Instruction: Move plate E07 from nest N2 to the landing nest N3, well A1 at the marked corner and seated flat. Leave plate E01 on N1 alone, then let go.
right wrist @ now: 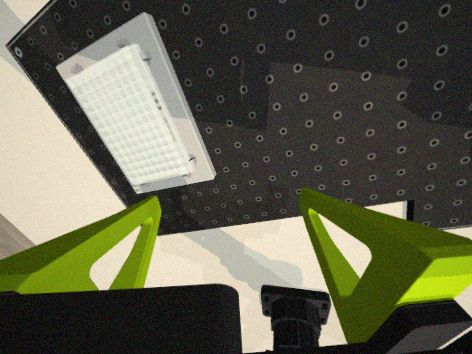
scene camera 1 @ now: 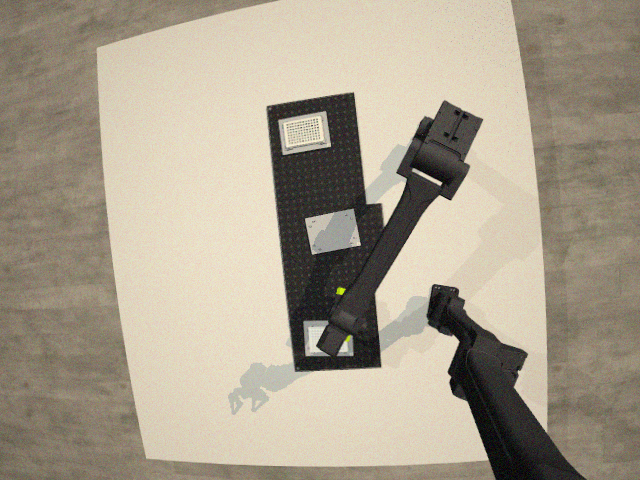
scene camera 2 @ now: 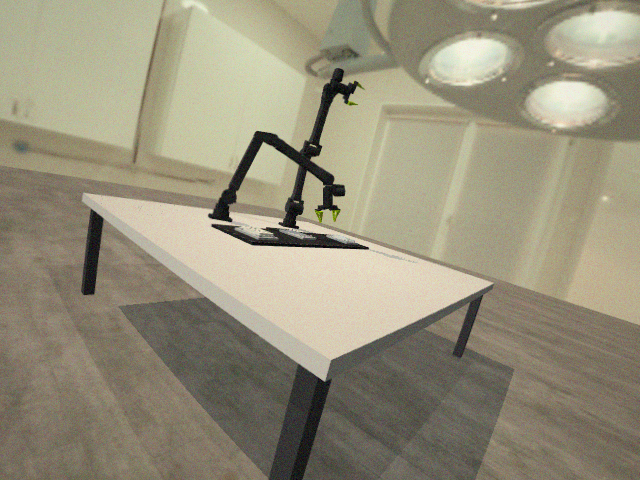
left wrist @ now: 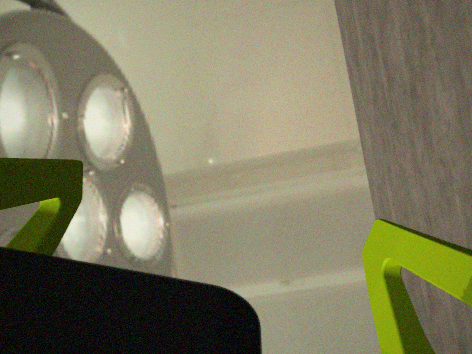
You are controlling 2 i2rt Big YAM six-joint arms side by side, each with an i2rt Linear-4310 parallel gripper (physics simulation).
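A cream plate sits on the nest at the top of the black board. A white plate sits on the nest at the board's lower end, partly hidden by my right arm in scene camera 1. Labels telling E01 from E07 are unreadable. The empty grey nest between them is N3; its corner mark is unreadable. My right gripper is open and empty, pointing down above the board, near the white plate. My left gripper is open and empty, raised high.
The perforated black board lies on the pale table. My right arm reaches across the board from its right. My left arm stands at the lower right in scene camera 1.
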